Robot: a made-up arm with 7 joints. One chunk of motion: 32 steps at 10 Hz.
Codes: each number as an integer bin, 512 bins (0 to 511) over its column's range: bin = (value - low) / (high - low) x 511, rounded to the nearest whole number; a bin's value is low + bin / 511 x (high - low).
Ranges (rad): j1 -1.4..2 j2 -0.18..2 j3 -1.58..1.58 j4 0..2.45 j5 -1.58..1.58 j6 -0.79..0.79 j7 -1.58..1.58
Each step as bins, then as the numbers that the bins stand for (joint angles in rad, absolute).
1 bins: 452 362 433 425 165 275 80
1 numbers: 1.6074 1.3643 1.0977 2.0377 -0.5596 0.0603 -1.0853
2 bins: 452 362 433 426 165 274 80
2 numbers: 1.6074 1.3643 1.0977 2.0425 -0.5596 0.0572 -1.0853
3 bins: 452 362 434 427 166 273 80
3 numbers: 1.6074 1.3643 1.1038 2.0473 -0.5535 0.0541 -1.0853
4 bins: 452 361 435 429 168 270 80
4 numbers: 1.6074 1.3601 1.1100 2.0568 -0.5411 0.0448 -1.0853
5 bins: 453 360 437 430 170 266 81
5 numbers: 1.6141 1.3558 1.1224 2.0616 -0.5287 0.0325 -1.0791
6 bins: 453 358 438 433 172 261 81
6 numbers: 1.6141 1.3473 1.1286 2.0760 -0.5164 0.0170 -1.0791
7 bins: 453 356 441 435 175 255 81
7 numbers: 1.6141 1.3387 1.1471 2.0856 -0.4978 -0.0015 -1.0791
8 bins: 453 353 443 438 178 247 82
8 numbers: 1.6141 1.3259 1.1595 2.1000 -0.4793 -0.0263 -1.0729
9 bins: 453 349 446 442 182 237 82
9 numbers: 1.6141 1.3089 1.1780 2.1192 -0.4545 -0.0572 -1.0729
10 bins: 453 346 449 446 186 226 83
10 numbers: 1.6141 1.2961 1.1966 2.1384 -0.4298 -0.0912 -1.0667
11 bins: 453 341 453 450 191 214 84
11 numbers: 1.6141 1.2748 1.2213 2.1575 -0.3989 -0.1283 -1.0605
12 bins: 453 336 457 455 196 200 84
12 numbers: 1.6141 1.2534 1.2461 2.1815 -0.3679 -0.1716 -1.0605
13 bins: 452 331 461 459 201 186 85
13 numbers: 1.6074 1.2321 1.2708 2.2007 -0.3370 -0.2149 -1.0544
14 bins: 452 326 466 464 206 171 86
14 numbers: 1.6074 1.2108 1.3017 2.2247 -0.3061 -0.2613 -1.0482
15 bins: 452 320 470 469 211 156 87
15 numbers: 1.6074 1.1852 1.3265 2.2486 -0.2752 -0.3077 -1.0420
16 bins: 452 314 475 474 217 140 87
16 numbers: 1.6074 1.1596 1.3574 2.2726 -0.2381 -0.3571 -1.0420
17 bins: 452 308 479 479 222 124 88
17 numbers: 1.6074 1.1340 1.3821 2.2966 -0.2072 -0.4066 -1.0358
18 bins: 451 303 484 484 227 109 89
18 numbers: 1.6008 1.1126 1.4130 2.3205 -0.1762 -0.4530 -1.0296
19 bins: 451 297 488 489 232 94 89
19 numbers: 1.6008 1.0870 1.4378 2.3445 -0.1453 -0.4994 -1.0296
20 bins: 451 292 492 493 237 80 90
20 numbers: 1.6008 1.0657 1.4625 2.3637 -0.1144 -0.5426 -1.0234
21 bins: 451 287 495 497 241 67 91
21 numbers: 1.6008 1.0444 1.4811 2.3829 -0.0897 -0.5828 -1.0173
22 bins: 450 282 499 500 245 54 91
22 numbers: 1.5941 1.0231 1.5058 2.3973 -0.0649 -0.6230 -1.0173
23 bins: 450 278 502 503 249 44 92
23 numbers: 1.5941 1.0060 1.5243 2.4116 -0.0402 -0.6540 -1.0111
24 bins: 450 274 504 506 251 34 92
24 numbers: 1.5941 0.9889 1.5367 2.4260 -0.0278 -0.6849 -1.0111
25 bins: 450 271 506 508 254 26 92
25 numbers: 1.5941 0.9761 1.5491 2.4356 -0.0093 -0.7096 -1.0111
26 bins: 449 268 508 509 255 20 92
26 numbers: 1.5875 0.9633 1.5614 2.4404 -0.0031 -0.7282 -1.0111
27 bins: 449 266 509 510 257 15 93
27 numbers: 1.5875 0.9548 1.5676 2.4452 0.0093 -0.7436 -1.0049
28 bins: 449 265 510 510 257 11 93
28 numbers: 1.5875 0.9505 1.5738 2.4452 0.0093 -0.7560 -1.0049
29 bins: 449 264 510 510 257 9 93
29 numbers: 1.5875 0.9463 1.5738 2.4452 0.0093 -0.7622 -1.0049
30 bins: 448 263 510 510 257 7 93
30 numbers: 1.5808 0.9420 1.5738 2.4452 0.0093 -0.7684 -1.0049
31 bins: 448 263 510 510 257 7 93
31 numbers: 1.5808 0.9420 1.5738 2.4452 0.0093 -0.7684 -1.0049
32 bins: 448 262 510 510 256 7 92
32 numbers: 1.5808 0.9377 1.5738 2.4452 0.0031 -0.7684 -1.0111
